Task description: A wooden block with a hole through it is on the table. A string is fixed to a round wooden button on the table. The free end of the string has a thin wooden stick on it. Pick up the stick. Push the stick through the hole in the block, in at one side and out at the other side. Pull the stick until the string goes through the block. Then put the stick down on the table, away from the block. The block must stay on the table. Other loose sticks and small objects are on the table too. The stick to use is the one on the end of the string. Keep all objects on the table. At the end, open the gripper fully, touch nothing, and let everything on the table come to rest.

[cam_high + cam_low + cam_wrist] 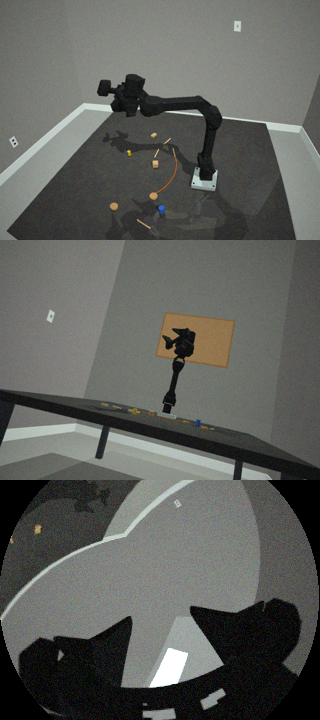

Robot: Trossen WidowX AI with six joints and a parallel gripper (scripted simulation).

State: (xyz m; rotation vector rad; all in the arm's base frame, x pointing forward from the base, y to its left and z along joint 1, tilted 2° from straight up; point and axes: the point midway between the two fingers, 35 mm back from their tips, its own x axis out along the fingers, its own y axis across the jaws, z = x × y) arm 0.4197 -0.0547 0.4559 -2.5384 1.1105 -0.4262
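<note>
Now: the yellow cylinder 20 mm ahead of my gripper tip, 80 mm to the right of it and 480 mm below it. From my gripper tip the other things lie so: blue cylinder: 240 mm behind, 280 mm to the left, 480 mm below.
</note>
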